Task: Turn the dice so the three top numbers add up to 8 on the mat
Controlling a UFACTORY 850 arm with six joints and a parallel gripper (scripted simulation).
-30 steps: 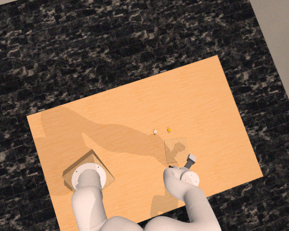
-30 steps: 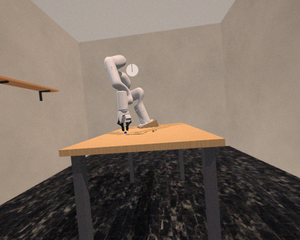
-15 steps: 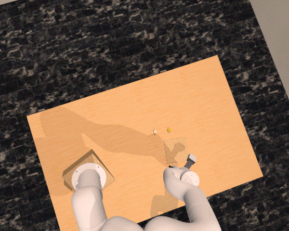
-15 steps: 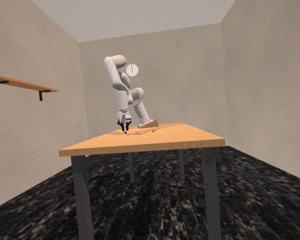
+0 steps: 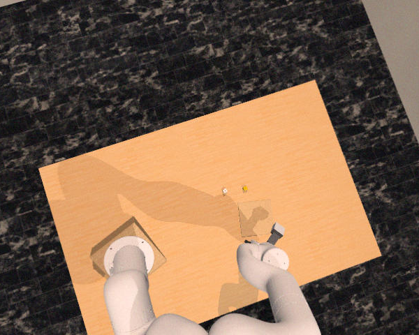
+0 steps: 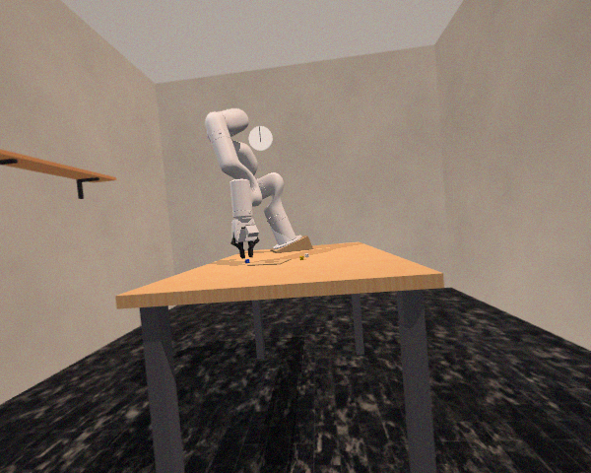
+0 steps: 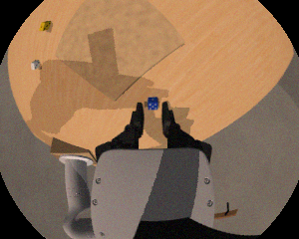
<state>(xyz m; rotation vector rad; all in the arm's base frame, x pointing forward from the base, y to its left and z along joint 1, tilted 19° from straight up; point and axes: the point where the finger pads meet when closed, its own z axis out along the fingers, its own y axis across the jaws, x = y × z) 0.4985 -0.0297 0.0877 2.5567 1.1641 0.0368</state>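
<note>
The blue die lies 30 mm below my hand. The rest, counted from my hand: white die: 250 mm to the left, 80 mm behind, 30 mm below; tan mat: 110 mm to the left, 40 mm below, 30 mm ahead; yellow die: 240 mm to the left, 30 mm below, 10 mm ahead.
</note>
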